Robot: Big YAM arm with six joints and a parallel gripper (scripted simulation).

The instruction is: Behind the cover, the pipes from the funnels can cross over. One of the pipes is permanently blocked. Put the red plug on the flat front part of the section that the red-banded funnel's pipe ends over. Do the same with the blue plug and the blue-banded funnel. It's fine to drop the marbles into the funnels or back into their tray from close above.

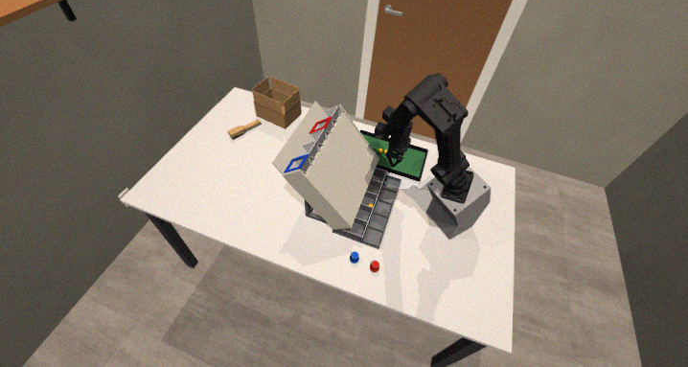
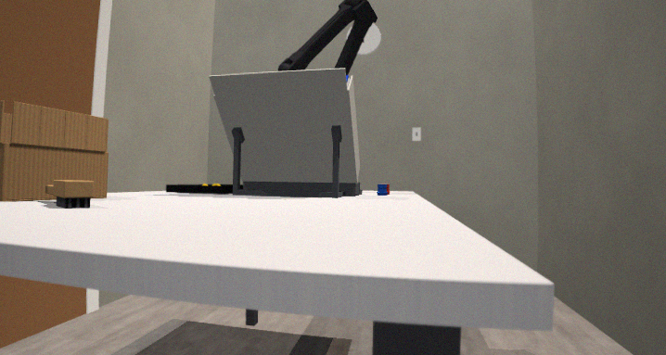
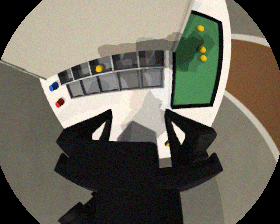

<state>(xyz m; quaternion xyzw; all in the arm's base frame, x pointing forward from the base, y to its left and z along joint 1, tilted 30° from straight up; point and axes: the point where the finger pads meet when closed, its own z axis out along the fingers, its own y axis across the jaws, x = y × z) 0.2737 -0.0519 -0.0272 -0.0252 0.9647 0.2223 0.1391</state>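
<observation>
Right now my hand is 100 mm short of the green marble tray, 200 mm to the left of it and 220 mm above it. Also, from my hand: grey cover: 150 mm ahead, 140 mm to the left, 10 mm below.
</observation>
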